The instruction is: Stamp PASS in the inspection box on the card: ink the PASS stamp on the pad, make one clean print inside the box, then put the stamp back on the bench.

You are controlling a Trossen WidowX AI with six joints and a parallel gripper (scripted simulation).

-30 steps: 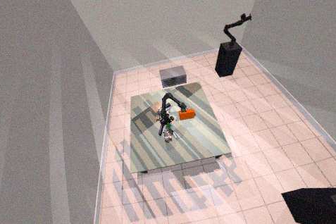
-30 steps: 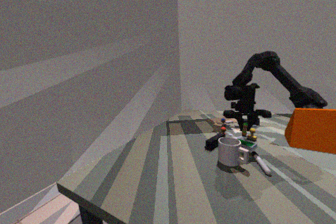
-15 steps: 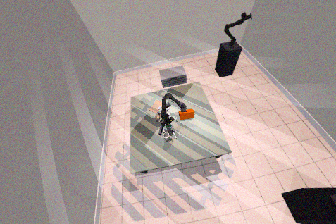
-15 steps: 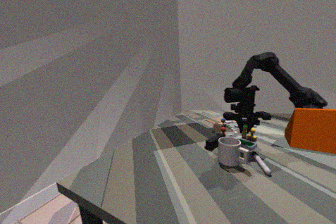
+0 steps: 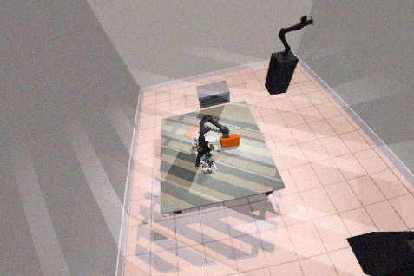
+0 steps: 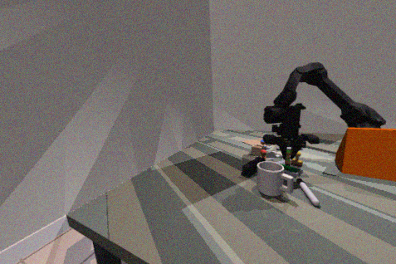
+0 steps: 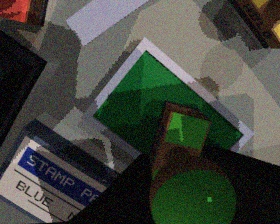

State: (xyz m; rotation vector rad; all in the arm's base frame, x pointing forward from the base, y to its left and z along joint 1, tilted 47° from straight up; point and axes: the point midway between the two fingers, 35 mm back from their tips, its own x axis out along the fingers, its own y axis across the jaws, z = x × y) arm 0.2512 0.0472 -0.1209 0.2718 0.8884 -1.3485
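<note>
Right now the green ink pad is 5 cm below my gripper tip. From my gripper tip the other things lie so: green-knobbed stamp (right at my gripper tip); then yellow-knobbed stamp (4 cm behind, 8 cm to the right, 4 cm below); then red-topped stamp (10 cm ahead, 6 cm to the right, 4 cm below).
</note>
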